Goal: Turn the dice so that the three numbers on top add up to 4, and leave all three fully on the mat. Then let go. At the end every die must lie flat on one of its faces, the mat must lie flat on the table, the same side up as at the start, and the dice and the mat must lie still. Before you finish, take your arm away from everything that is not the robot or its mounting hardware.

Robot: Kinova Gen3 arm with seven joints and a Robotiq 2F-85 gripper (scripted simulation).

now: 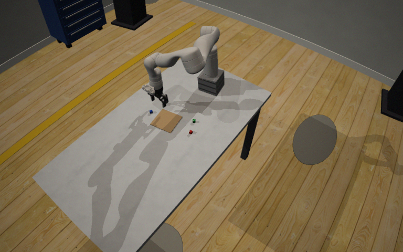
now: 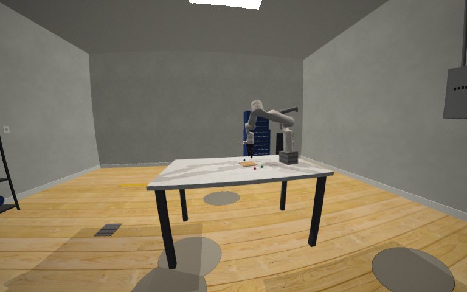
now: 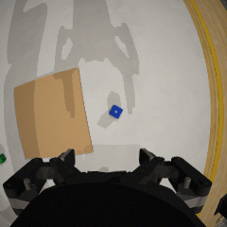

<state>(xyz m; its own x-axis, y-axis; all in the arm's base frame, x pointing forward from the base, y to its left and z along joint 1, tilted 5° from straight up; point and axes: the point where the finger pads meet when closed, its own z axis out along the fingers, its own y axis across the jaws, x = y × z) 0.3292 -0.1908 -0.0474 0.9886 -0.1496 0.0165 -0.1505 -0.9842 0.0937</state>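
Now: hand 10 mm past the green die, 240 mm to the right of it and 40 mm above it. Also, from my hand: blue die (60 mm ahead, 20 mm to the right, 40 mm below); then tan mat (70 mm ahead, 90 mm to the left, 40 mm below); then red die (80 mm ahead, 270 mm to the left, 40 mm below).
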